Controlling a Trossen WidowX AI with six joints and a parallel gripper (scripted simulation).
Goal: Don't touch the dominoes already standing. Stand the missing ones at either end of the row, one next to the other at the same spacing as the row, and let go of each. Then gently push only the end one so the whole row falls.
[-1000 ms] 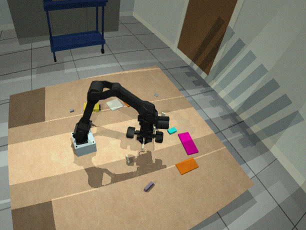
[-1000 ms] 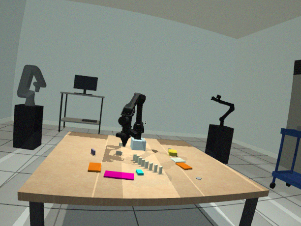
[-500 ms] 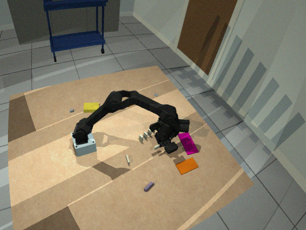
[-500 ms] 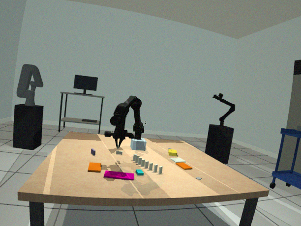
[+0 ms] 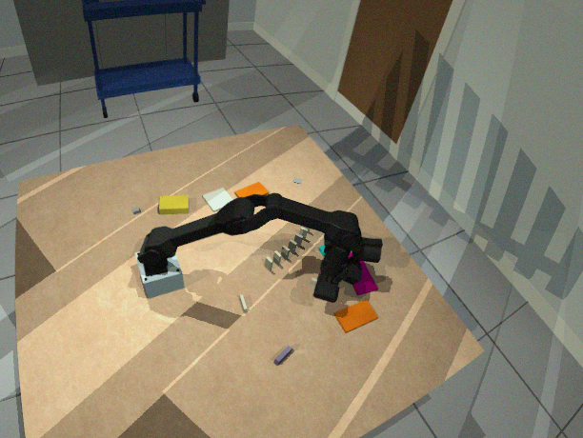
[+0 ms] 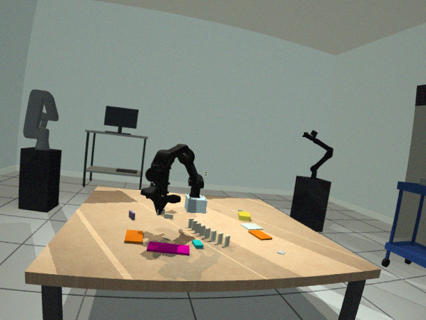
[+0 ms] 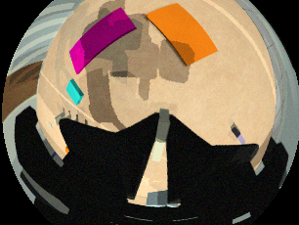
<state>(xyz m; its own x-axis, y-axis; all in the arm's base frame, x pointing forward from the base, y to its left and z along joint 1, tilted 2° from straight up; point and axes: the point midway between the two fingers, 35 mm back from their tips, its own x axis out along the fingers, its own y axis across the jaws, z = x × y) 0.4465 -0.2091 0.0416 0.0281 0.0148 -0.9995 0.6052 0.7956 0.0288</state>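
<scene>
The orange slab lies 90 mm ahead of my gripper tip, 90 mm to the right of it and 80 mm below it. From my gripper tip the other things lie so: teal block 120 mm ahead, 170 mm to the left, 80 mm below; then purple block 180 mm behind, 130 mm to the right, 70 mm below; then magenta slab 180 mm ahead, 50 mm to the left, 80 mm below.
</scene>
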